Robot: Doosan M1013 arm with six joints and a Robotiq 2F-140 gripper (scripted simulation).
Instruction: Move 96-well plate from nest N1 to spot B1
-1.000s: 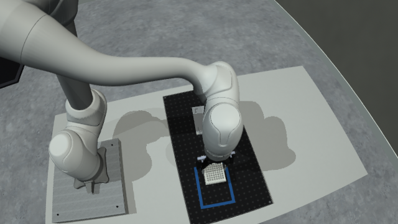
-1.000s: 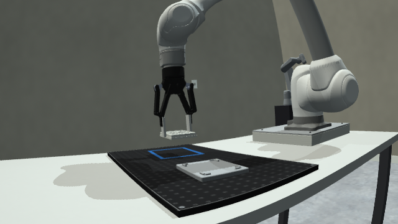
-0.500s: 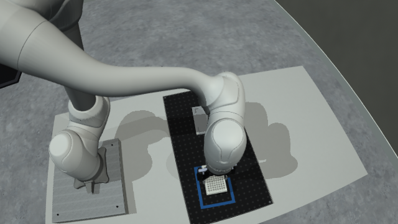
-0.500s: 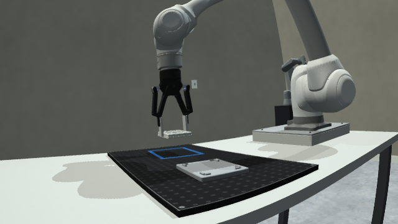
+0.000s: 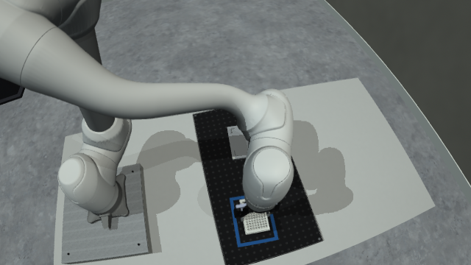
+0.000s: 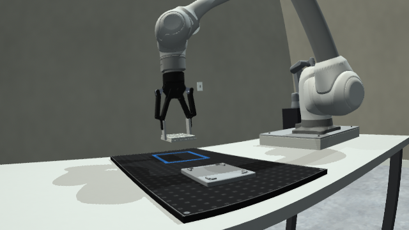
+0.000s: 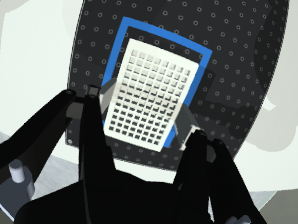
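The white 96-well plate is 2 cm below my hand. From my hand the other things lie so: grey plate nest N1 (33 cm to the left, 8 cm below, 6 cm ahead).
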